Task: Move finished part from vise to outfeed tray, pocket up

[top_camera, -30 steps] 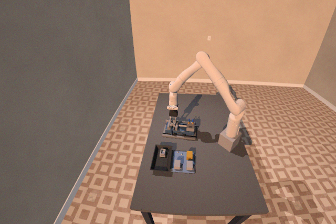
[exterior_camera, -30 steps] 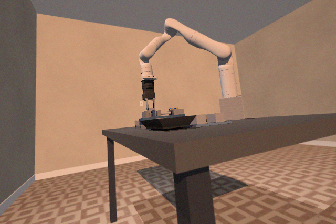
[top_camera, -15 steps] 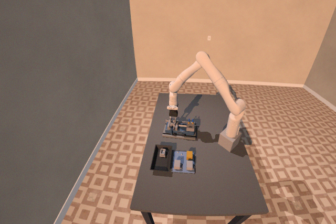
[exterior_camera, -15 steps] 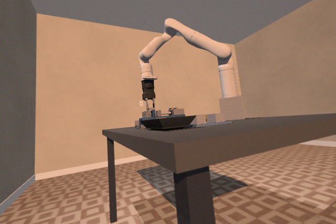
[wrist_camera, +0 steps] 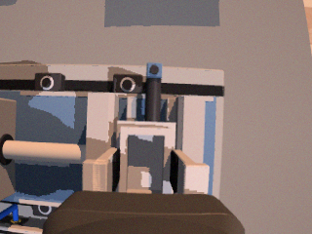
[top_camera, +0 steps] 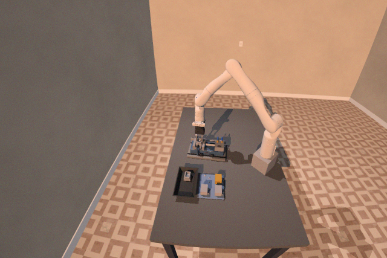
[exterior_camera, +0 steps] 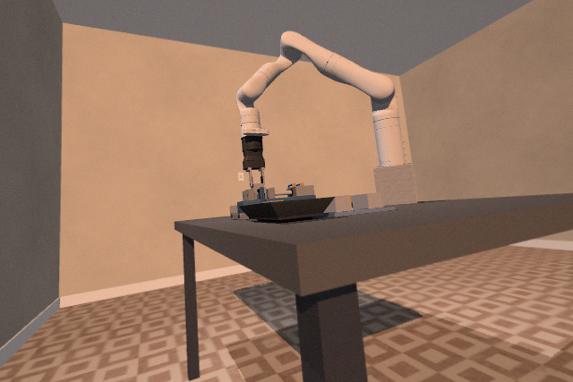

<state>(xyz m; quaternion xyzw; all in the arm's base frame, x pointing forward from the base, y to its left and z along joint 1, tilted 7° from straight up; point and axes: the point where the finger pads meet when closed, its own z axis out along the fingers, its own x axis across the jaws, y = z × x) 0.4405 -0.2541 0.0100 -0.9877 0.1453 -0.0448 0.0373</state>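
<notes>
Now: hand 6 cm past the vise, 2 cm to the right of it and 8 cm above it. From my hand the other things lie so: blue fixture plate: 3 cm behind, 35 cm to the left, 12 cm below; then orange block: 8 cm behind, 32 cm to the left, 10 cm below.
</notes>
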